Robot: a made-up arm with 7 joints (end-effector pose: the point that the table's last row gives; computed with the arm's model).
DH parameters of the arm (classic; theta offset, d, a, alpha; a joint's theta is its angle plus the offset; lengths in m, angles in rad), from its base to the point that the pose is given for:
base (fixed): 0 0 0 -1.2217
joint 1: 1.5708 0 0 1.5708
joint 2: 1.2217 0 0 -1.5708
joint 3: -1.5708 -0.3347 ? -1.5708
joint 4: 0 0 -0.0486 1.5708
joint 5: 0 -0.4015 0 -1.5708
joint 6: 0 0 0 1.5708
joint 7: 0 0 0 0
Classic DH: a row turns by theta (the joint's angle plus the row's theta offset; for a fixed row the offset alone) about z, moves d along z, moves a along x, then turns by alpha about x.
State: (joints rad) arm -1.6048 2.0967 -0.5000 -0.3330 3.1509 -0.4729 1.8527
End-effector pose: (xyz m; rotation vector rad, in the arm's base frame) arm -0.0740 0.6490 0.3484 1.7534 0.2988 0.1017
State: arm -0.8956 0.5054 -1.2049 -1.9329 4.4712 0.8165 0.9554
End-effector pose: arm 0.3285 -0.3156 -0.1849 0.7229 -2.7348 -1.1144
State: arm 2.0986 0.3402 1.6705 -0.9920 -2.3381 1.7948 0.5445
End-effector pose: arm -0.4993 0.2063 0.4274 -1.1773 -1.5857 0.8893
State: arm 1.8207 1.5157 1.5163 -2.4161 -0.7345 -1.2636 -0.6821
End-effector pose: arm 0.2728 0.2135 -0.0168 -0.0170 0.7735 2.2540
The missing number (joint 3, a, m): 0.0376
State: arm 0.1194 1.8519 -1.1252 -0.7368 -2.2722 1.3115 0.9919
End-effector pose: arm 0.0817 0.7106 -0.0620 -1.5579 -0.0847 2.3776
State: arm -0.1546 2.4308 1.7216 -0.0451 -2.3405 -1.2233 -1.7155
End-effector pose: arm -0.0576 0.4777 0.5596 -1.3401 -1.5863 1.9296
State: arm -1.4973 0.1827 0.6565 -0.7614 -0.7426 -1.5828 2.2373
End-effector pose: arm 0.6924 -0.0030 0.1809 -2.4135 -1.5568 -1.0236
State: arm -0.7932 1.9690 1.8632 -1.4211 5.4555 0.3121 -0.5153
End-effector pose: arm -0.3932 0.3233 0.3456 -2.3071 0.8251 -1.7328
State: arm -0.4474 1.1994 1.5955 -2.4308 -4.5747 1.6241 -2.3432
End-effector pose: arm -0.0991 0.1883 0.2678 -2.4699 0.6175 1.8278
